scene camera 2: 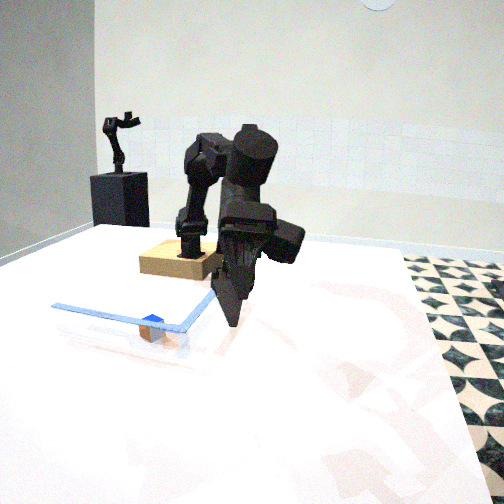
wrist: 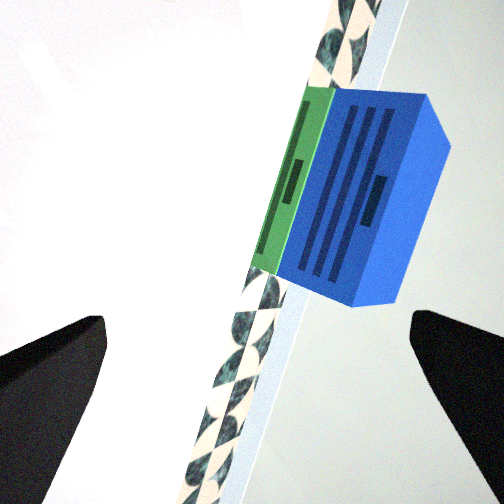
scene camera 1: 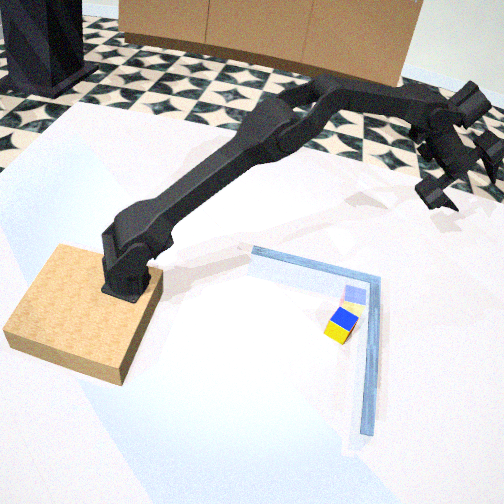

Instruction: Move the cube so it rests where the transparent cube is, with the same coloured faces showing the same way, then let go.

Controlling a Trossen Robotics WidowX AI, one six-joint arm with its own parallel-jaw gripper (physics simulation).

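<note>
The cube [scene camera 1: 341, 325] lies on the white table inside the corner of the pale blue L-shaped rail [scene camera 1: 371, 330], blue face up, yellow face toward the camera. It also shows in scene camera 2 [scene camera 2: 151, 327]. The transparent target cube [scene camera 1: 354, 295] sits just behind it, touching the rail's corner. My gripper [scene camera 1: 440, 195] is open and empty, far to the right of the cube and above the table; it also shows in scene camera 2 [scene camera 2: 234, 300]. The wrist view shows both fingertips apart [wrist: 250, 385] and a blue and green box [wrist: 350, 195] past the table edge.
The arm's wooden base block [scene camera 1: 85, 310] stands at the left. A black pedestal [scene camera 2: 119, 198] with a small arm stands beyond the table. A brown cabinet [scene camera 1: 270, 30] lines the far wall. The checkered floor [scene camera 1: 200, 85] surrounds the table.
</note>
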